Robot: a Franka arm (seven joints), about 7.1 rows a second.
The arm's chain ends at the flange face. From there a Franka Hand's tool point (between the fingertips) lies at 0.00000 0.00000 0.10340 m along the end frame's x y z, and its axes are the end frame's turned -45 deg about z.
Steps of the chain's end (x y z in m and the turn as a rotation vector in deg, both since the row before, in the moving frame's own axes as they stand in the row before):
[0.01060 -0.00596 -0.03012 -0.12 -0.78 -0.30]
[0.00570 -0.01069 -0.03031 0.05 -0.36 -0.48]
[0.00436 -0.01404 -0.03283 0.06 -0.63 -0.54]
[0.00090 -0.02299 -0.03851 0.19 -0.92 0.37]
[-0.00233 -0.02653 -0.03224 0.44 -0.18 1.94]
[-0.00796 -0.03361 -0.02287 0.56 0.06 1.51]
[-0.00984 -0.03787 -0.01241 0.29 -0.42 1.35]
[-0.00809 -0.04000 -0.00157 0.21 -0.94 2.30]
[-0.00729 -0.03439 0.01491 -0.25 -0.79 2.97]
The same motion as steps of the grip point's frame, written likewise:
[0.01056 0.00244 -0.03013 0.47 -0.64 -0.30]
[0.01119 -0.00405 -0.03031 0.29 -0.22 -0.48]
[0.01228 -0.00772 -0.03284 0.49 -0.40 -0.54]
[0.01597 -0.01704 -0.03852 0.78 -0.52 0.37]
[0.01746 -0.02119 -0.03224 0.44 0.18 1.94]
[0.01894 -0.03002 -0.02287 0.35 0.44 1.51]
[0.01967 -0.03464 -0.01241 0.50 -0.09 1.35]
[0.02166 -0.03549 -0.00158 0.81 -0.52 2.30]
[0.01785 -0.03020 0.01490 0.38 -0.74 2.97]

